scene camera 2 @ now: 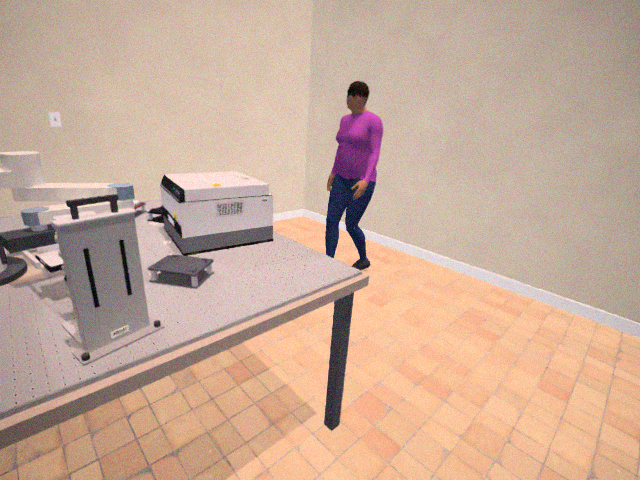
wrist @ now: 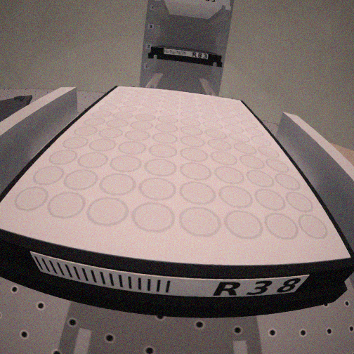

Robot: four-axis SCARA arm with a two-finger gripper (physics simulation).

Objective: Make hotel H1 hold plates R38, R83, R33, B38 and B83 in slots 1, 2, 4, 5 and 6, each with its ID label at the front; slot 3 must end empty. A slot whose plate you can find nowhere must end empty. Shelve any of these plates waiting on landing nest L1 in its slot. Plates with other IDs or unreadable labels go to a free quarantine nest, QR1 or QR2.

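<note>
My gripper (wrist: 178, 113) is shut on plate R38 (wrist: 170, 165), a white-topped plate with a black base. Its R38 label faces the wrist camera and it looks about level. Hotel H1 (wrist: 226, 47) (scene camera 2: 105, 279) stands beyond the plate in the wrist view; scene camera 2 sees its closed back. Plate R83 (wrist: 185, 54) sits in slot 2, label to the front. Slots 1 and 3 look empty. A white plate (wrist: 192, 7) above slot 3 shows in part, its label cut off. In scene camera 2 the hotel partly hides the gripper area.
A low dark nest (scene camera 2: 180, 264) stands beside the hotel on the perforated table (scene camera 2: 258, 279). A white and grey instrument (scene camera 2: 219, 211) stands behind it. A person (scene camera 2: 356, 149) in a purple top stands beyond the table. The arm (scene camera 2: 67, 192) reaches in behind the hotel.
</note>
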